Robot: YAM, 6 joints.
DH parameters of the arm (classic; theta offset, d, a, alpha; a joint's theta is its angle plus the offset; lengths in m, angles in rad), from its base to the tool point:
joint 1: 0 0.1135 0.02 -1.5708
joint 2: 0 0 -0.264 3.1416
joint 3: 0.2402 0 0.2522 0
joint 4: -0.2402 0 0.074 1.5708
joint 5: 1.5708 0 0 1.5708
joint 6: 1.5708 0.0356 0 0
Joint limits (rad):
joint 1: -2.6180..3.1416
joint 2: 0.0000..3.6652
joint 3: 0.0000..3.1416
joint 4: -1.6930..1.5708
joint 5: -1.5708..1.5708
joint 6: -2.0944..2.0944
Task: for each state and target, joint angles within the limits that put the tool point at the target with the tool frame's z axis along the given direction. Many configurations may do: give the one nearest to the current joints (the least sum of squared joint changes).
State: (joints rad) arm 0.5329 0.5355 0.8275 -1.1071 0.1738 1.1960
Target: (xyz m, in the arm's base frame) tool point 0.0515 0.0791 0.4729 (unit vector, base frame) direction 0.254 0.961 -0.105
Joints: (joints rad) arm 0.8131 0.7450 1.3762 -0.7509 -0.4963 1.1960
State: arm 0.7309 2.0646 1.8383 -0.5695 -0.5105 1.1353
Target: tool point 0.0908 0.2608 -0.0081 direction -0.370 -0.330 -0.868
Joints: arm 1.2064 2.3172 1.0290 -0.7520 -0.2302 1.1353
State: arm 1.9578 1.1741 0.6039 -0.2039 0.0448 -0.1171
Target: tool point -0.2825 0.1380 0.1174 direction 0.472 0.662 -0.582
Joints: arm 2.7764 2.0290 1.1891 -1.0688 0.9059 -0.1171
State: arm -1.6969 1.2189 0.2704 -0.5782 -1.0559 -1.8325
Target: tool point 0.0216 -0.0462 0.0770 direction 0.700 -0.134 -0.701
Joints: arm -1.6510 0.5200 0.0020 -0.9427 -0.7877 -1.8325
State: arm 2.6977 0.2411 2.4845 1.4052 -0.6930 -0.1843
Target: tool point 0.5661 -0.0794 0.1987 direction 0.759 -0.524 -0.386
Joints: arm 3.0294 0.1420 2.6643 1.0626 -0.4509 -0.1843
